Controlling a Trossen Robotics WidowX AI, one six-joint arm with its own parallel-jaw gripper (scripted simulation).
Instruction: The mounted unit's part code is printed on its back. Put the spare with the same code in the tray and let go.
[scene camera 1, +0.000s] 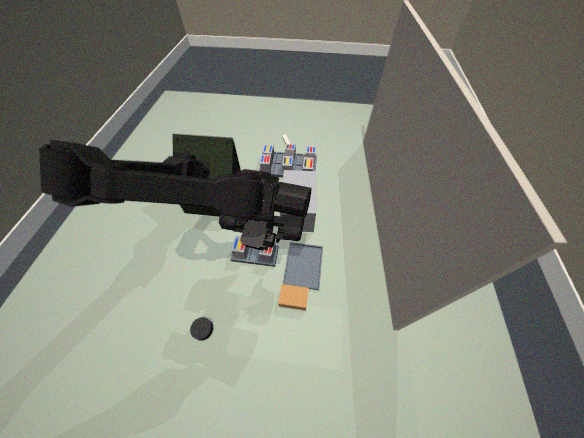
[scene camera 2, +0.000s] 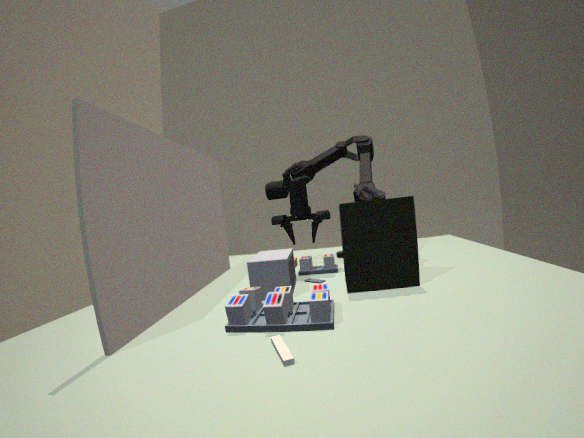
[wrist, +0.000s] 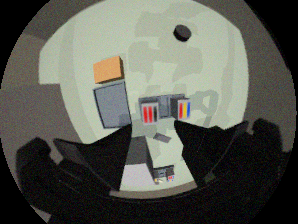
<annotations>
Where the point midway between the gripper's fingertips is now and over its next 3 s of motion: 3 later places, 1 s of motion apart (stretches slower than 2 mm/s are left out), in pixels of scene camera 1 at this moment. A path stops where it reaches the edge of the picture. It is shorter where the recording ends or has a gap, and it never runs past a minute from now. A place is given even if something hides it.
My gripper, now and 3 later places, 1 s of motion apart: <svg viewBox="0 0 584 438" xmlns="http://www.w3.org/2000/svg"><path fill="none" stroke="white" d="M265 239L268 246L268 253L265 239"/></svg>
</annotations>
